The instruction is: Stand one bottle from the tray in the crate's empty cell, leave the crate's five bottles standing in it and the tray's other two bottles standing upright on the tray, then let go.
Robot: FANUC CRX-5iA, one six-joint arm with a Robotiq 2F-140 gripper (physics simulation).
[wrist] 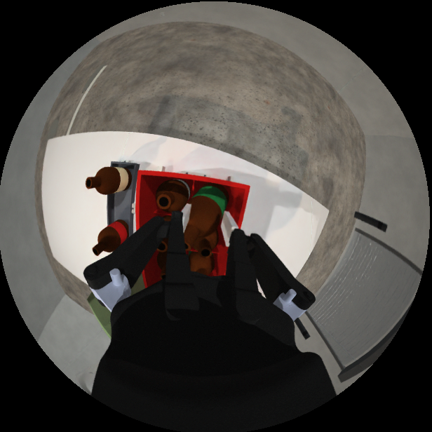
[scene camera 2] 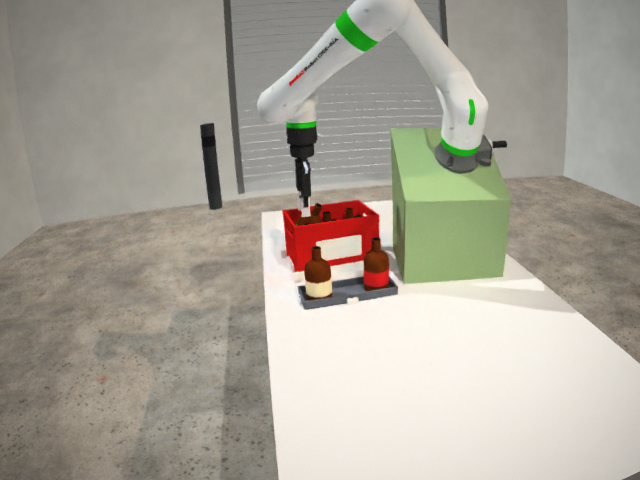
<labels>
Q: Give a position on a cream-labelled bottle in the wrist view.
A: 107,180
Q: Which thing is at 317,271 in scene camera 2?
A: A cream-labelled bottle.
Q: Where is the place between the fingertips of my gripper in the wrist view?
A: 206,215
</labels>
